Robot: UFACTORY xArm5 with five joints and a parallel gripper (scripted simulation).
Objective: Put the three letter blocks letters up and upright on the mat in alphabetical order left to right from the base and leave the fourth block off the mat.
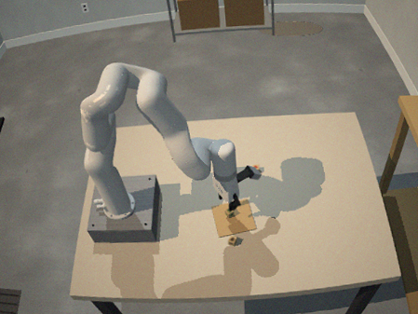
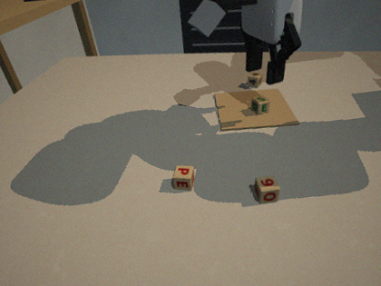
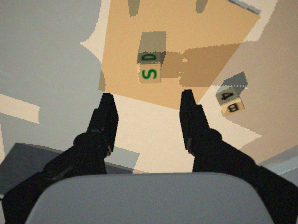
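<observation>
Right now the green-marked block is 80 mm below my hand. Round my hand: tan mat: 10 mm ahead, 20 mm to the right, 90 mm below; then red-marked block: 20 mm ahead, 210 mm to the left, 80 mm below.
</observation>
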